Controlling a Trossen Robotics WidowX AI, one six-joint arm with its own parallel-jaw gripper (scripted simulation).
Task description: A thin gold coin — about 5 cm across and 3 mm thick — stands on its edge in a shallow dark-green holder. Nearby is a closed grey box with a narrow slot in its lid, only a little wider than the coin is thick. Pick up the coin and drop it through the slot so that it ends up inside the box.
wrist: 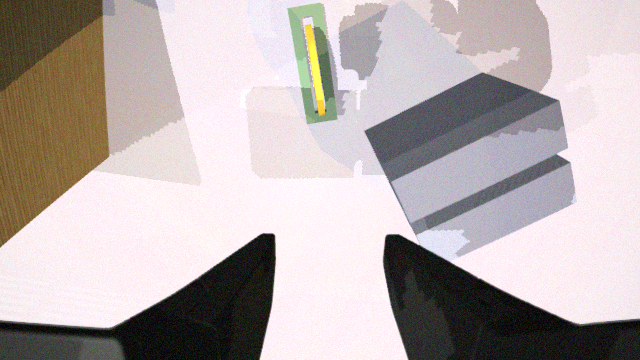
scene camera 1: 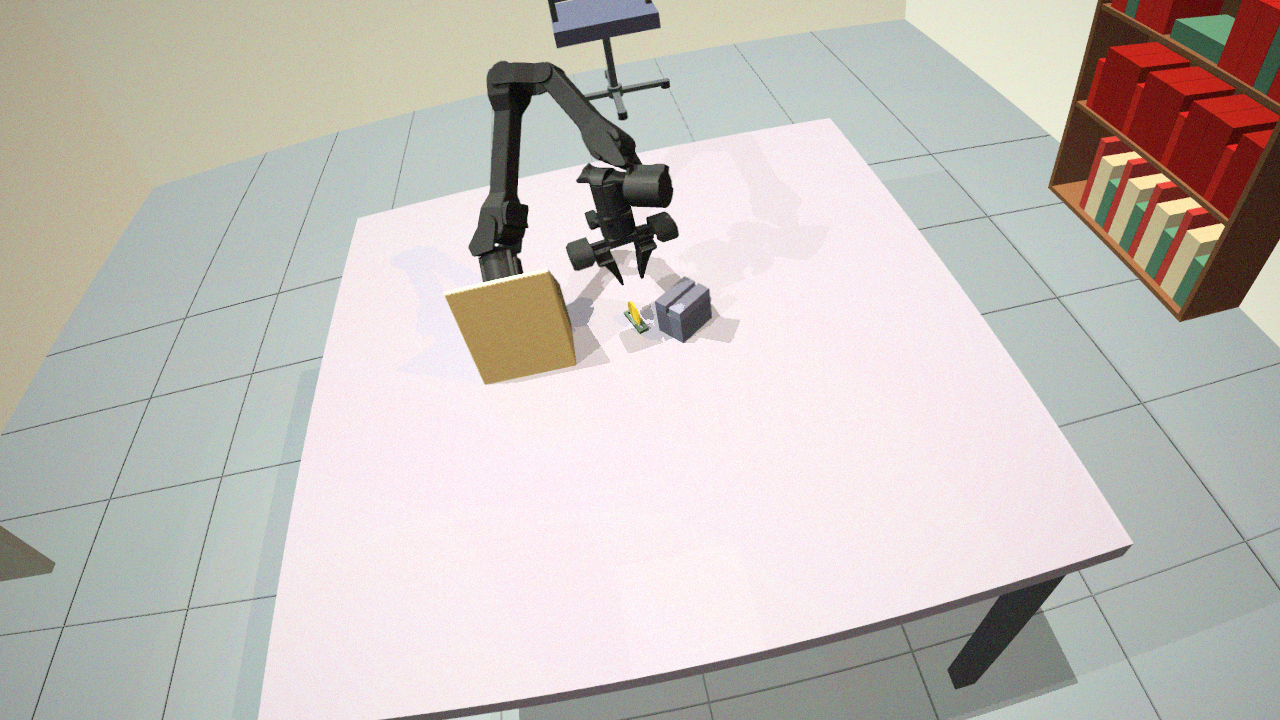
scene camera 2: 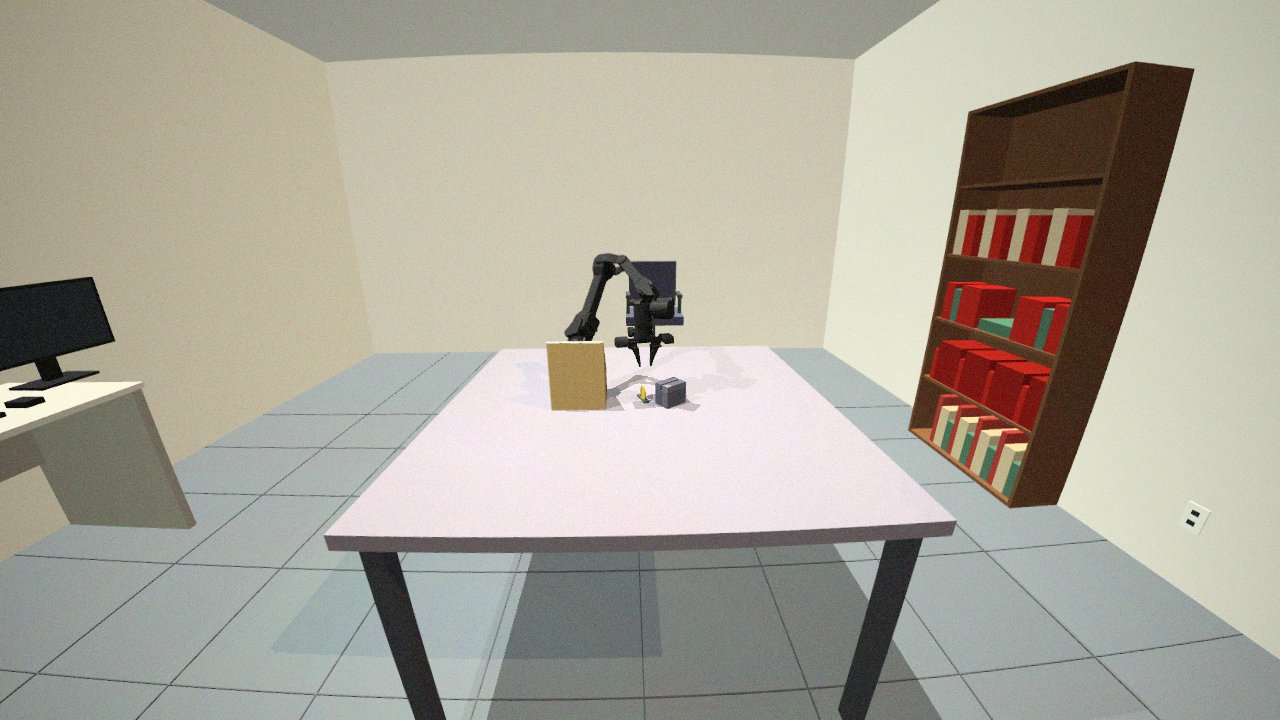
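Observation:
My gripper [scene camera 1: 632, 281] is visible, also at [wrist: 330, 247] and [scene camera 2: 645, 366].

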